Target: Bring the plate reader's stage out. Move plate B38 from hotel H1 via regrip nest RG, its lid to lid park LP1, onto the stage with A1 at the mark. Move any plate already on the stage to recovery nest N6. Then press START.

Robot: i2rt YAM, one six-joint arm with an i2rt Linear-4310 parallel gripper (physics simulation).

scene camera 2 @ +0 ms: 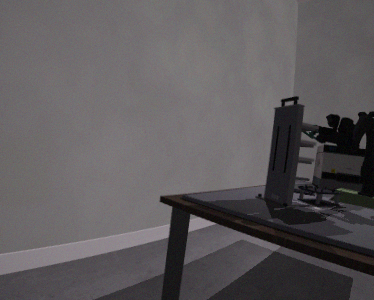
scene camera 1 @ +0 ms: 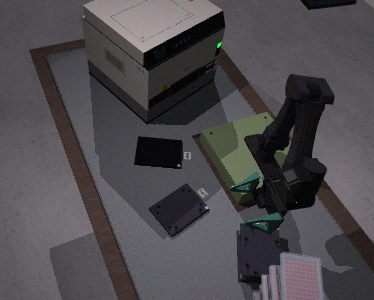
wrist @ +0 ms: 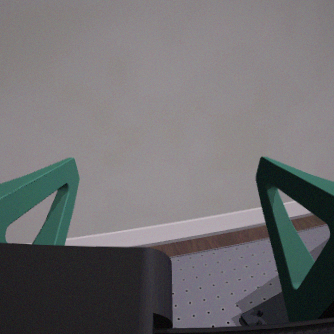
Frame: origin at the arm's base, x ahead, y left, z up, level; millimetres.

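Seen in the pictures: gripper, between the fingertips: [scene camera 2: 305, 131] [scene camera 1: 237, 205] [wrist: 167, 167]; arm's base, origin of its link: [scene camera 2: 366, 195] [scene camera 1: 263, 157].
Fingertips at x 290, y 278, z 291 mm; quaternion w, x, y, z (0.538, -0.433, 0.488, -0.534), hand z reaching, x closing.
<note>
Pixels of each thing's top centre, then the offset from my fingertips to it. Level surfaces: height alone.
- dark raised nest, centre of its top: [scene camera 1: 262, 247] [scene camera 2: 321, 186] 127 mm back, 39 mm left, 263 mm down
- plate reader, centre of its top: [scene camera 1: 155, 8] [scene camera 2: 345, 148] 32 mm back, 809 mm right, 9 mm down
- flat black nest, centre of its top: [scene camera 1: 158, 150] 56 mm ahead, 422 mm right, 321 mm down
- tilted dark nest, centre of its top: [scene camera 1: 179, 206] 55 mm ahead, 185 mm right, 319 mm down
- perforated table top, height of its surface: 338 mm down
My gripper [scene camera 1: 240, 206] [scene camera 2: 310, 134] [wrist: 167, 167] is open and empty, its green fingers wide apart, above the table beside the dark raised nest [scene camera 1: 259, 250] near the hotel. The hotel [scene camera 2: 284, 150] is an upright grey tower. Several pink-welled plates [scene camera 1: 301, 275] are stacked at the lower right of scene view 1; which one is B38 cannot be told. The plate reader [scene camera 1: 120, 65] [scene camera 2: 340, 162] has a green light; no extended stage shows. A flat black nest [scene camera 1: 159, 152] and a tilted dark nest [scene camera 1: 179, 210] hold no plate; their labels are too small to read surely.
The arm stands on a green base block [scene camera 1: 220, 155] [scene camera 2: 352, 196] between the reader and the hotel side. The perforated table top [scene camera 1: 150, 270] [wrist: 200, 285] has a brown wooden edge [scene camera 1: 82, 180] [scene camera 2: 240, 225]. A grey wall [scene camera 2: 125, 100] [wrist: 165, 75] rises behind.
</note>
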